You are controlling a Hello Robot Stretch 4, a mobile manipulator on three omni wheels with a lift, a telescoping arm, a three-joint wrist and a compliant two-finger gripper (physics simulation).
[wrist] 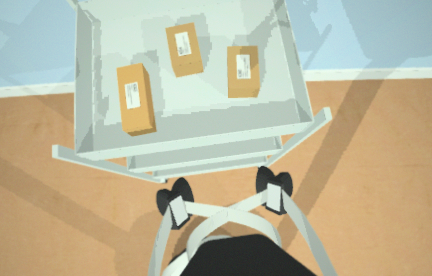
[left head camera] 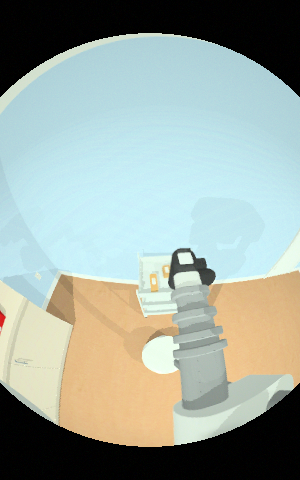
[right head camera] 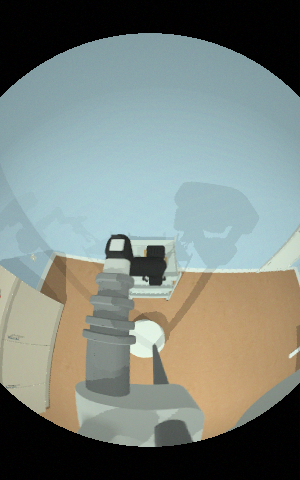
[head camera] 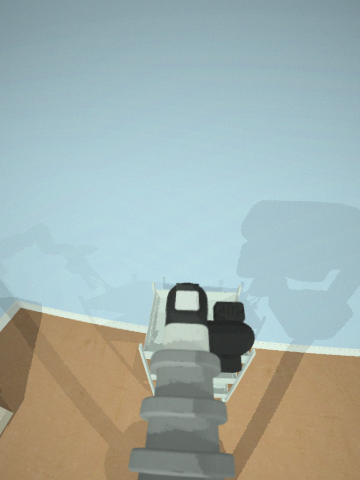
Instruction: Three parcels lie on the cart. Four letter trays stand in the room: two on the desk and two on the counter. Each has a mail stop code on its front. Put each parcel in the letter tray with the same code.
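Places are measured from the robot's base along level axes (x back, y right, z up), in centimetres.
Where they show: gripper, between the fingertips: [wrist: 223,187]; robot's base, origin of its link: [left head camera: 162,353] [right head camera: 144,337].
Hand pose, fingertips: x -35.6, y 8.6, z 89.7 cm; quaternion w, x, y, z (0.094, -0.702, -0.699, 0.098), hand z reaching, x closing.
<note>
Each offset is from my fingertips to the top centre of the thing. "spot": to the spot under its first point.
The white cart [head camera: 159,325] [left head camera: 145,267] [right head camera: 172,256] [wrist: 200,139] stands by the blue wall. Three brown parcels with white labels lie apart in its top tray: a left parcel {dy -14.7, dx -20.3, dz -21.0 cm} [wrist: 136,102] [left head camera: 153,283], a middle parcel {dy -4.0, dx -29.8, dz -21.2 cm} [wrist: 184,50] [left head camera: 166,271] farther back, and a right parcel {dy +7.1, dx -22.9, dz -21.2 cm} [wrist: 243,75]. The label codes are too small to read. My gripper [wrist: 223,187] is open and empty, short of the cart's front rim in the wrist view. In the head view, my wrist and arm cover much of the cart and hide the parcels. No letter tray shows clearly.
A beige cabinet {spot: dy -116.6, dx +45.5, dz -35.8 cm} [left head camera: 37,345] [right head camera: 30,325] stands on the left, with part of a red object {spot: dy -127.1, dx +37.9, dz -0.5 cm} [left head camera: 2,321] at the view's edge. The round white base [left head camera: 160,355] [right head camera: 147,340] is below my arm. A white piece [right head camera: 294,352] shows at the right.
</note>
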